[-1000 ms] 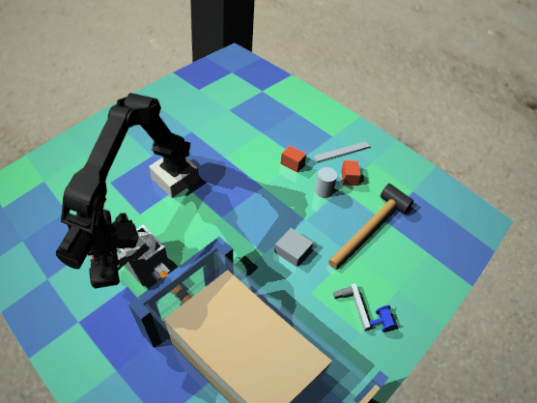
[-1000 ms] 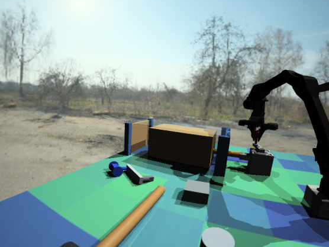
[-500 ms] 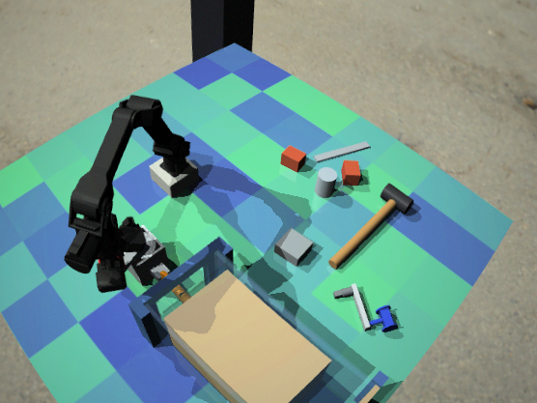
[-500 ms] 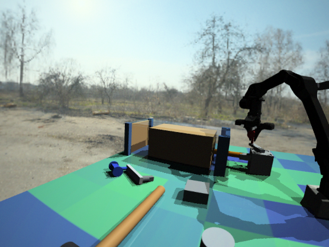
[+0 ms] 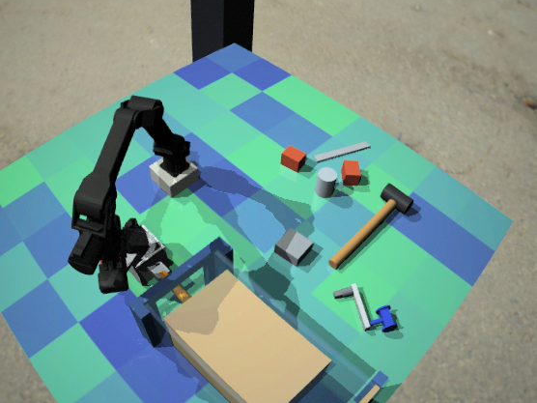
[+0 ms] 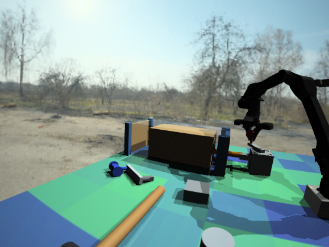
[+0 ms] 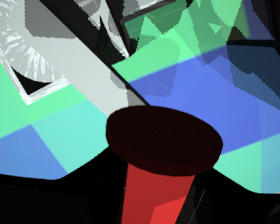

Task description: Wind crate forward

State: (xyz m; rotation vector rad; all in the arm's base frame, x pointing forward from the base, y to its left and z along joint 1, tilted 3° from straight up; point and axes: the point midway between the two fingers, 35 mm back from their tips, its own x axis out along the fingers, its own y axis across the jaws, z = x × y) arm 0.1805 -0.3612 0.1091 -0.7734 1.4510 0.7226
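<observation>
The red knob lies 20 mm above my gripper tip. The rest, counted from my gripper tip: grey winch: 40 mm behind, 90 mm to the left, 80 mm below; then red-knobbed crank: 10 mm behind, 40 mm to the left, 10 mm below; then blue frame: 130 mm ahead, 80 mm to the left, 10 mm below.
</observation>
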